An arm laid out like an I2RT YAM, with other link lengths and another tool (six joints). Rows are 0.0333 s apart.
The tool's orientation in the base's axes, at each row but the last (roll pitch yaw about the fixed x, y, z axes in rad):
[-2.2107 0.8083 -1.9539]
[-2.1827 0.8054 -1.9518]
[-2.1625 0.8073 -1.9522]
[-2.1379 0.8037 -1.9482]
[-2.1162 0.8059 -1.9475]
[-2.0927 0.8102 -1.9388]
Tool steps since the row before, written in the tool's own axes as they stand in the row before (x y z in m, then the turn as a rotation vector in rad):
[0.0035 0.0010 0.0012 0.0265 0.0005 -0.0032]
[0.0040 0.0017 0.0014 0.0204 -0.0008 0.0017]
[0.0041 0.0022 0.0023 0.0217 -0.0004 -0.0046]
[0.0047 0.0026 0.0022 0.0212 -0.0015 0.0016]
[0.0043 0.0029 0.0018 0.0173 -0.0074 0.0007]
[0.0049 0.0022 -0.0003 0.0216 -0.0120 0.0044]
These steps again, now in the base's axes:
[-0.0002 -0.0014 -0.0036 -0.0099 -0.0169 -0.0181]
[-0.0003 -0.0012 -0.0044 -0.0035 -0.0136 -0.0149]
[0.0004 -0.0008 -0.0051 -0.0097 -0.0145 -0.0137]
[0.0001 -0.0009 -0.0057 -0.0035 -0.0147 -0.0150]
[-0.0002 -0.0005 -0.0055 -0.0019 -0.0168 -0.0084]
[-0.0020 -0.0015 -0.0048 0.0016 -0.0230 -0.0100]

